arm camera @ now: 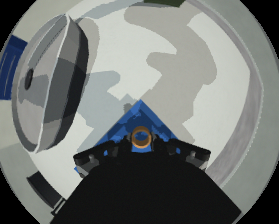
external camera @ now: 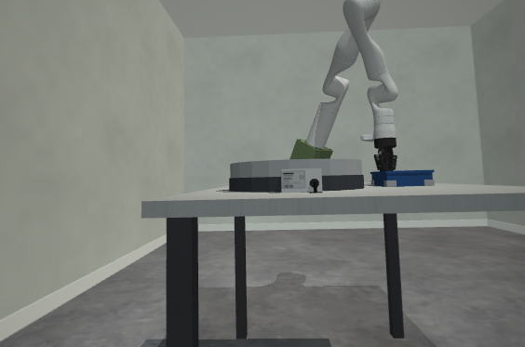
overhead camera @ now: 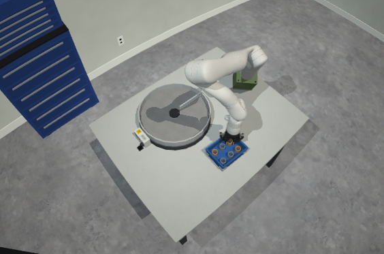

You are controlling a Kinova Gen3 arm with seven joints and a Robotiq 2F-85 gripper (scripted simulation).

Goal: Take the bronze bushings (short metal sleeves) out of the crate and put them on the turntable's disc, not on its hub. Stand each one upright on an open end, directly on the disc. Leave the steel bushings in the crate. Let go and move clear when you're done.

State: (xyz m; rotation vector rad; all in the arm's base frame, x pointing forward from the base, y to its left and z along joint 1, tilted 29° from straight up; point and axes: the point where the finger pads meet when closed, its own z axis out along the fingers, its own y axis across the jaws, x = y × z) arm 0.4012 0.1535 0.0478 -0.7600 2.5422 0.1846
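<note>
Right now the blue crate is 5 cm ahead of my hand and 2 cm to the left of it. Round my hand: grey turntable disc (35 cm to the right, 7 cm ahead, 2 cm above).
</note>
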